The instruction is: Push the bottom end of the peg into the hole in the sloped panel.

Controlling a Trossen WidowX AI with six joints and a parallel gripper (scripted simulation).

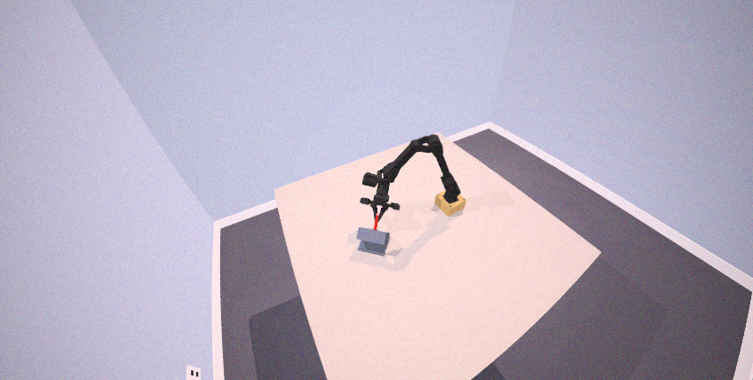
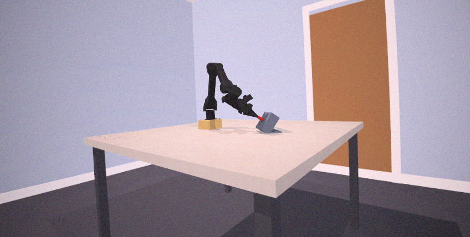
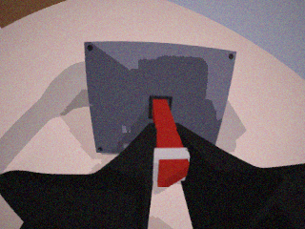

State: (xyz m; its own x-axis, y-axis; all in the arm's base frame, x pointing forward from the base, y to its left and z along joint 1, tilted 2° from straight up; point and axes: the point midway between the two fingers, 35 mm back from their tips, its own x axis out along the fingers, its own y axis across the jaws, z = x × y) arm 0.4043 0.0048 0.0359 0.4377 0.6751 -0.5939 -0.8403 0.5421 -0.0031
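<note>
Right now the grey sloped panel is 50 mm to the left of my gripper tip, 40 mm below it and 30 mm ahead of it. Also, from my gripper tip: red square peg: 10 mm to the right, 10 mm behind, 10 mm above.
</note>
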